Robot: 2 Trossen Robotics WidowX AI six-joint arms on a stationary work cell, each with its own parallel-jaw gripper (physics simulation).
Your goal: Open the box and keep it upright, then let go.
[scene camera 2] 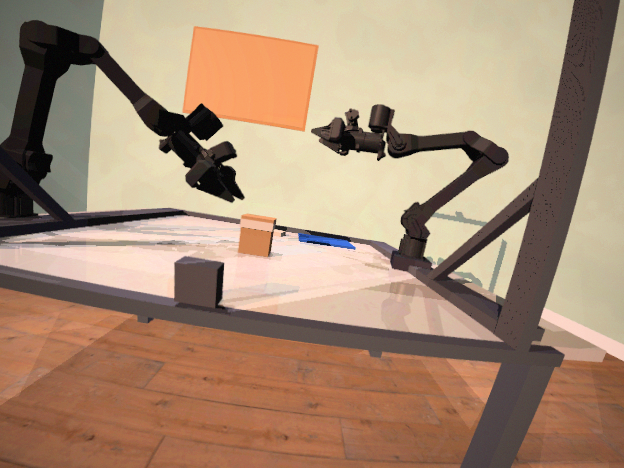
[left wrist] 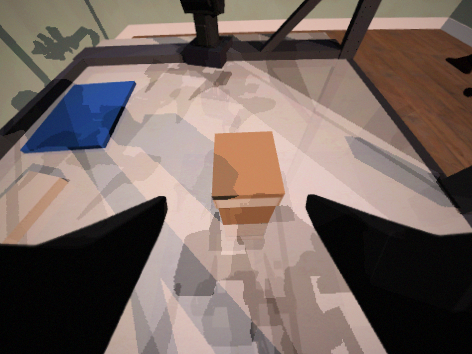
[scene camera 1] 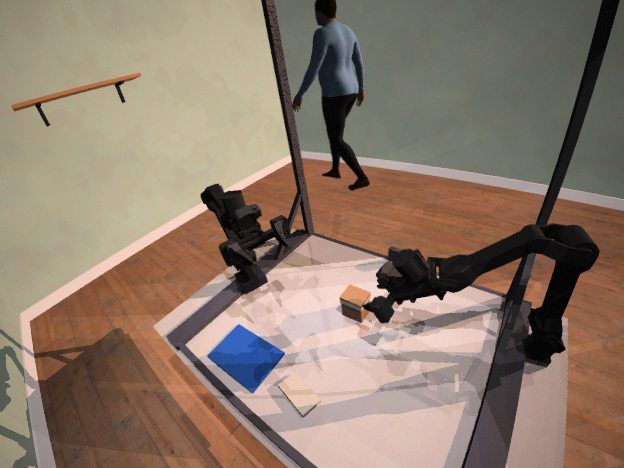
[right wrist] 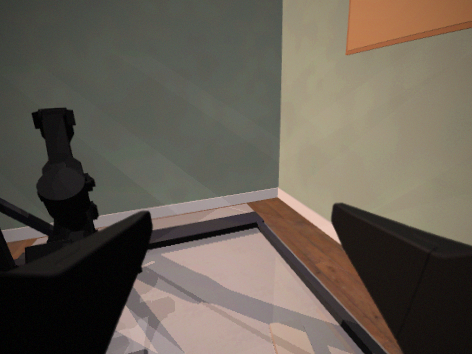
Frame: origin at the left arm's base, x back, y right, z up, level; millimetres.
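Seen in the pictures: left gripper, fingertip midpoint: point(scene camera 2: 239, 200) point(left wrist: 238, 201) point(scene camera 1: 370, 296); right gripper, fingertip midpoint: point(scene camera 2: 315, 135) point(scene camera 1: 270, 254) point(right wrist: 242, 216); left arm's base, origin of the base link: point(scene camera 2: 10, 214) point(scene camera 1: 537, 350); right arm's base, origin of the base link: point(scene camera 2: 410, 256) point(left wrist: 208, 42) point(scene camera 1: 249, 274).
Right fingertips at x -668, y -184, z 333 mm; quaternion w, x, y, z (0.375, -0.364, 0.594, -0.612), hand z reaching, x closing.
Pixels of each thing's top centre, then the offset from my right fingertips to it.
- small orange-brown box, middle of its top: point(left wrist: 245, 159) point(scene camera 2: 260, 216) point(scene camera 1: 355, 294) dx +131, dy +166, dz -263 mm
- flat blue slab, middle of its top: point(left wrist: 85, 110) point(scene camera 1: 244, 354) point(scene camera 2: 325, 239) dx -125, dy -120, dz -345 mm
- thin cream block, middle of its top: point(right wrist: 295, 349) point(left wrist: 12, 206) point(scene camera 1: 298, 392) dx +92, dy -149, dz -338 mm
- dark grey cube, middle of its top: point(scene camera 2: 201, 260) point(scene camera 1: 395, 249) dx +186, dy +460, dz -296 mm
A small orange-brown box point(scene camera 1: 355, 293) point(scene camera 2: 256, 242) point(left wrist: 246, 162) with a pale band below its top stands upright on the table. Its lid looks closed. My left gripper point(scene camera 1: 371, 293) point(scene camera 2: 238, 198) point(left wrist: 238, 201) is open and empty. It points down from above the box, with its tips above and to the left of the box's top in scene camera 2. In the left wrist view the box shows beyond and between the fingers. My right gripper point(scene camera 1: 267, 252) point(scene camera 2: 316, 136) point(right wrist: 242, 216) is open and empty, held high above the table, away from the box.
A flat blue slab point(scene camera 1: 245, 357) point(scene camera 2: 327, 241) point(left wrist: 85, 117) lies on the table, with a thin cream block point(scene camera 1: 298, 394) near it. A dark grey cube point(scene camera 2: 194, 282) stands at the near edge in scene camera 2. Frame posts rise at the table's corners. A person point(scene camera 1: 337, 60) walks beyond the table.
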